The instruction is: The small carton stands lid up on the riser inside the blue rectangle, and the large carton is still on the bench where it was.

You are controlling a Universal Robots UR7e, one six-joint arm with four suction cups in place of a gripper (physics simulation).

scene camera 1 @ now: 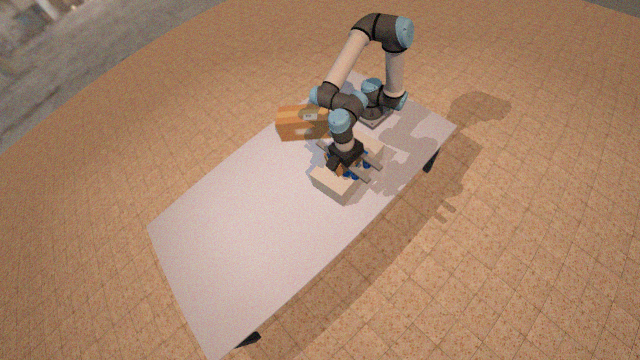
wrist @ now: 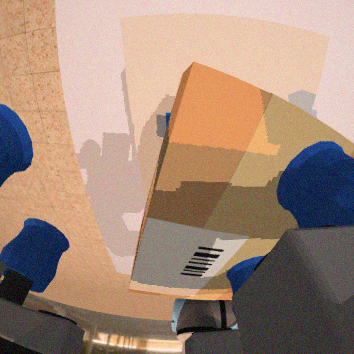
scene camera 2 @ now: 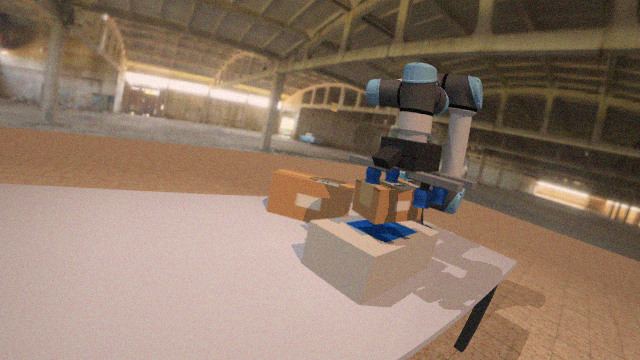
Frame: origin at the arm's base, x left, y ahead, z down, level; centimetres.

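Where they show: hand, tool point: (wrist: 142,212) (scene camera 2: 403,194); arm's base, link origin: (scene camera 1: 370,111).
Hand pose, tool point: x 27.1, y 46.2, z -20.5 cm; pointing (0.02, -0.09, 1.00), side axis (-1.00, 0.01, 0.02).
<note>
Things, the pixels of their centre, and the offset from my tool point. Level surfaces: height alone.
- small carton, body centre: (wrist: 218,204) (scene camera 2: 389,199) (scene camera 1: 344,156) dx -4.9, dy -1.5, dz +2.6 cm
- pale riser, body centre: (wrist: 210,157) (scene camera 2: 378,248) (scene camera 1: 348,165) dx -7.7, dy -6.2, dz +17.5 cm
- blue rectangle, body centre: (scene camera 2: 384,228) dx -7.7, dy -6.2, dz +11.5 cm
- large carton, body centre: (scene camera 2: 312,197) (scene camera 1: 304,122) dx -48.0, dy -9.7, dz +15.8 cm
- bench, surface height: dz +23.5 cm
The small carton (scene camera 1: 341,169) (scene camera 2: 384,204) (wrist: 210,160) hangs upright under my gripper (scene camera 1: 348,162) (scene camera 2: 406,186), held by suction against its top face, which bears a barcode label and tape. Some cups stick out past the carton. The carton is over the pale riser (scene camera 1: 331,187) (scene camera 2: 340,262) (wrist: 220,37); any gap beneath it is hard to judge. The blue rectangle (scene camera 2: 395,234) (wrist: 168,119) on the riser's top is partly covered by the carton in scene camera 2. The large carton (scene camera 1: 292,120) (scene camera 2: 284,194) stands on the bench, apart from the riser, partly behind the arm in scene camera 1.
The arm's base (scene camera 1: 372,119) is bolted at the back of the bench (scene camera 1: 240,240) (scene camera 2: 150,270), behind the riser. The bench's right edge runs close beside the riser. The large carton stands near the opposite edge. The arm's shadow falls across the riser and bench.
</note>
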